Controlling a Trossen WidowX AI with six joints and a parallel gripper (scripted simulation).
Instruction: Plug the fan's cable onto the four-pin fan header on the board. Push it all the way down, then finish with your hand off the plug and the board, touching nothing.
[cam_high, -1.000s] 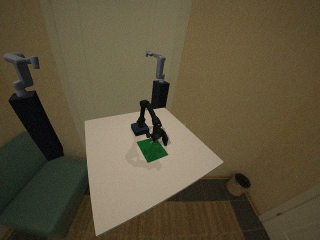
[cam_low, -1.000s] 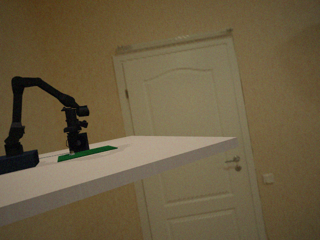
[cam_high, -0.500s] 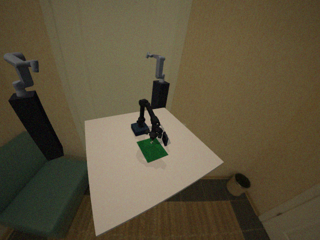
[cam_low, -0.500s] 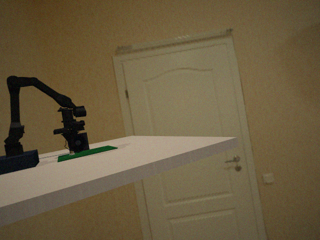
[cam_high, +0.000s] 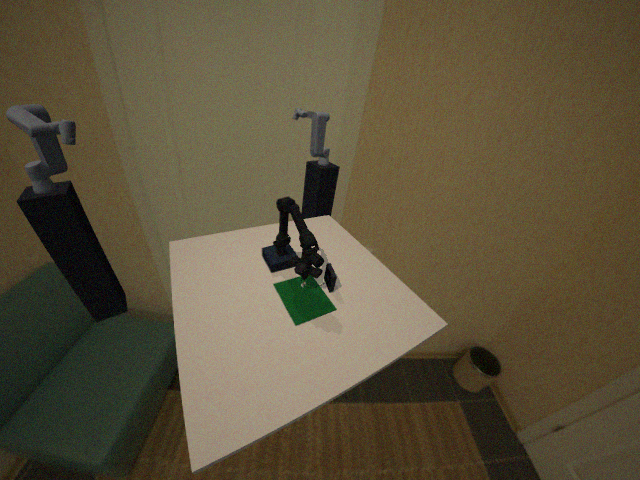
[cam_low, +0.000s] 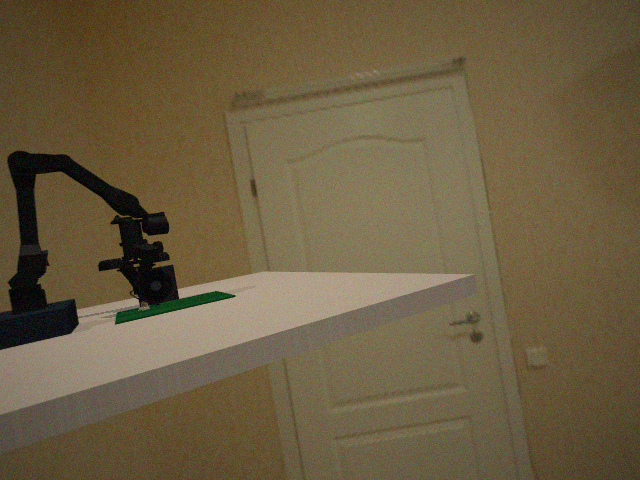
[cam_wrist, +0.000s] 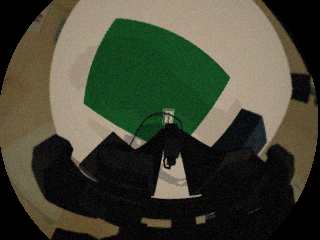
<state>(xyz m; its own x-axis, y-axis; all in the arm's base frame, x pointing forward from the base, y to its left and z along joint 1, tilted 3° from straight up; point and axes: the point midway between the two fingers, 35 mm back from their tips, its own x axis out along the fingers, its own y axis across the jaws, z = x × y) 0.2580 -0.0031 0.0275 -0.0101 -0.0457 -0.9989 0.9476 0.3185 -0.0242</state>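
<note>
Right now the pale fan header is 6 cm below my gripper tip. Also, from my gripper tip: dark fan plug (1 cm to the left, 1 cm above); then green board (8 cm below, 7 cm ahead, 5 cm to the right); then black fan (12 cm to the left, 7 cm ahead).
</note>
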